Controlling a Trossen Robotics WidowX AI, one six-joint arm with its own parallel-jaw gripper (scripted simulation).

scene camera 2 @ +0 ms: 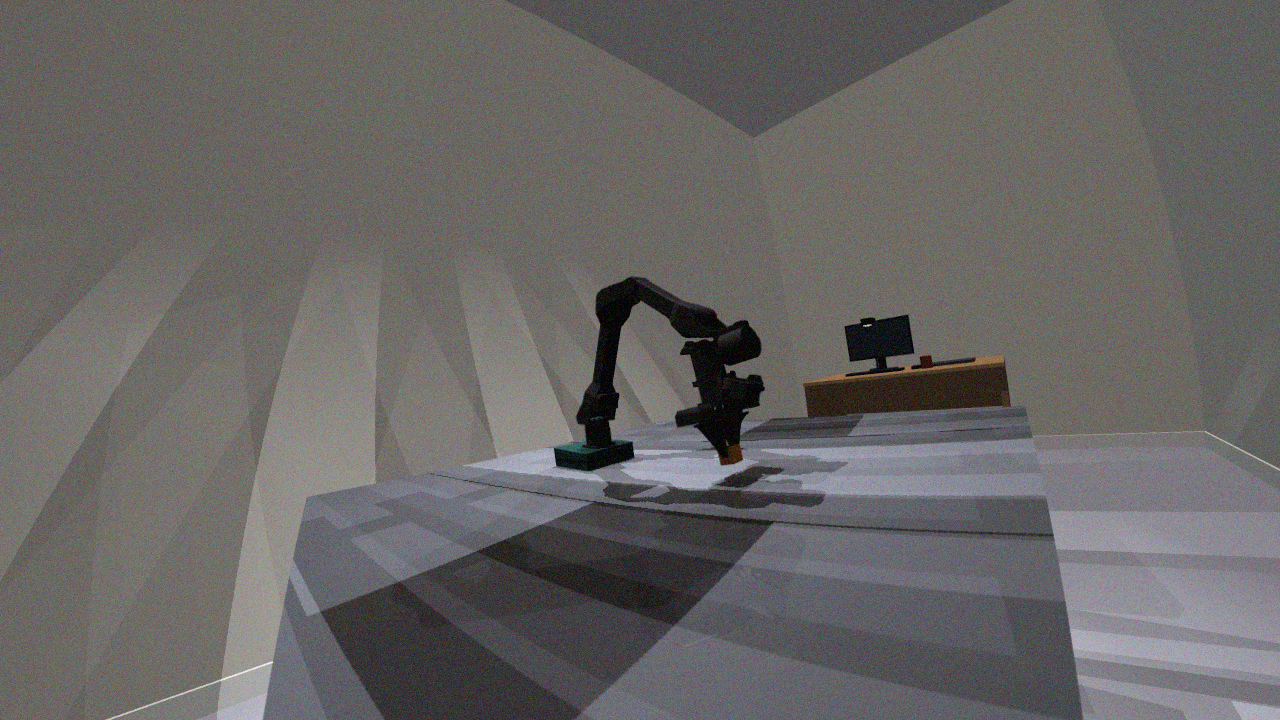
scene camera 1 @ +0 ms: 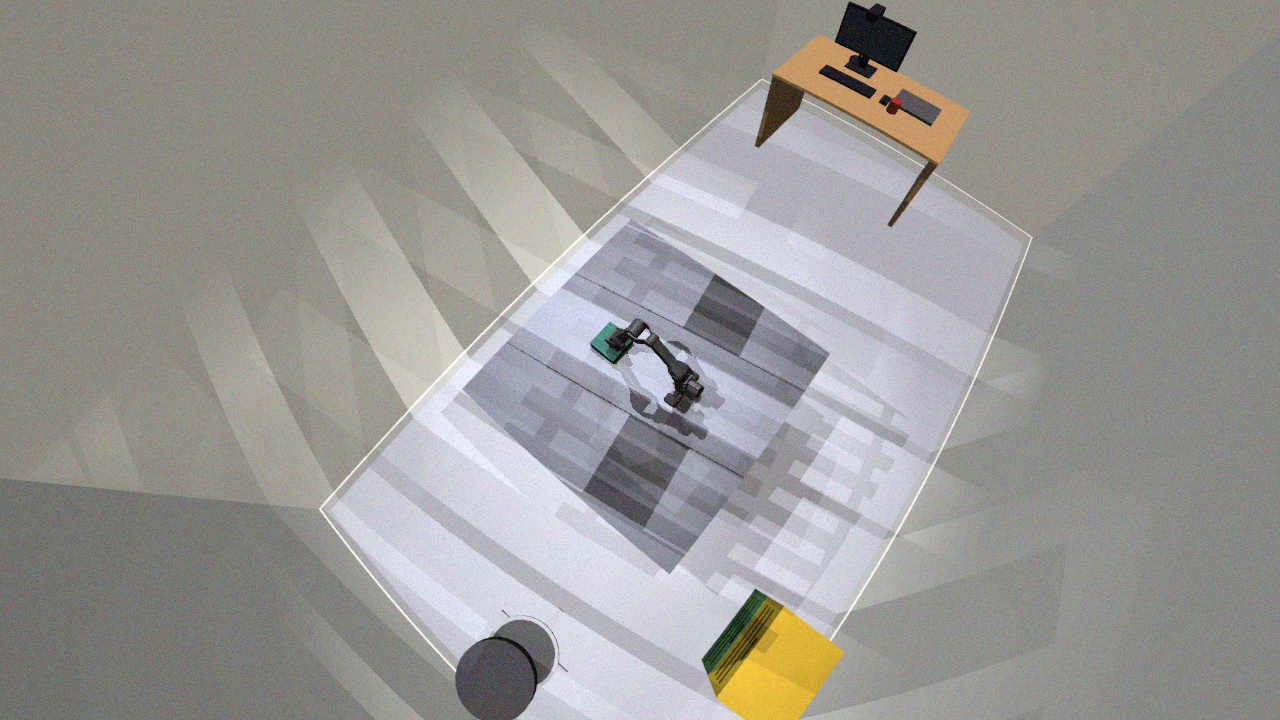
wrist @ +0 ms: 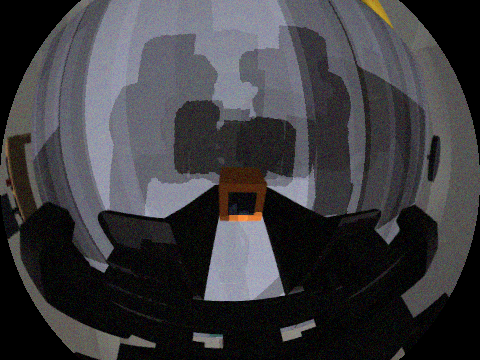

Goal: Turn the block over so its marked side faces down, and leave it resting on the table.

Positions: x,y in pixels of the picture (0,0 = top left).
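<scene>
An orange block [wrist: 242,191] is carried by my gripper [scene camera 2: 730,455].
</scene>
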